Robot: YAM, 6 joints.
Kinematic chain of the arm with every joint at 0, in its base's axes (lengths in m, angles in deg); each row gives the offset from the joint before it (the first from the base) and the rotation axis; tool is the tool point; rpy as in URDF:
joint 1: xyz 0 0 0.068 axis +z
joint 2: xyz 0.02 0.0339 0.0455 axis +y
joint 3: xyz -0.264 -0.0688 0 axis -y
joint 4: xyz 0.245 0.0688 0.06 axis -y
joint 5: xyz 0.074 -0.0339 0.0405 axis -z
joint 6: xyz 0.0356 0 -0.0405 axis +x
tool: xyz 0 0 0 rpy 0 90 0
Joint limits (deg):
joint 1: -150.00..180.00
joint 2: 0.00..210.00
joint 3: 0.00..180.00
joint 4: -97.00..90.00
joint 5: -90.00..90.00
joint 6: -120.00..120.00
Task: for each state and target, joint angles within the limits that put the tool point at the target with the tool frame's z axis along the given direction. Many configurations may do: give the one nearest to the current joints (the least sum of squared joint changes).
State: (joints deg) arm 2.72 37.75 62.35 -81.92 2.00 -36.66
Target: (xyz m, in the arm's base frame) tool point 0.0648 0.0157 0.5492 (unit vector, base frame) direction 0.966 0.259 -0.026
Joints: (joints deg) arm 12.03 51.73 104.45 -54.21 -2.98 -36.66
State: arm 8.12 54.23 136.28 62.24 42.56 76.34
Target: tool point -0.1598 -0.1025 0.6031 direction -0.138 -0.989 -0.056
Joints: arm 23.48 83.62 179.78 89.98 58.43 76.34
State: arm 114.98 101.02 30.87 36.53 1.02 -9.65
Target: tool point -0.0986 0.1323 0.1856 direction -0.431 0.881 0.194
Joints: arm 129.52 54.77 0.09 66.17 13.19 -9.65
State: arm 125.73 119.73 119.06 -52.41 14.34 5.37
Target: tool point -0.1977 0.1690 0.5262 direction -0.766 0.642 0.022
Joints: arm 139.39 75.01 99.24 -22.97 -0.65 5.37
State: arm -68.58 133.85 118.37 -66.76 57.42 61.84
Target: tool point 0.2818 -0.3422 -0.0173 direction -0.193 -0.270 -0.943
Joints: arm -49.04 147.70 93.22 -30.83 18.83 61.84
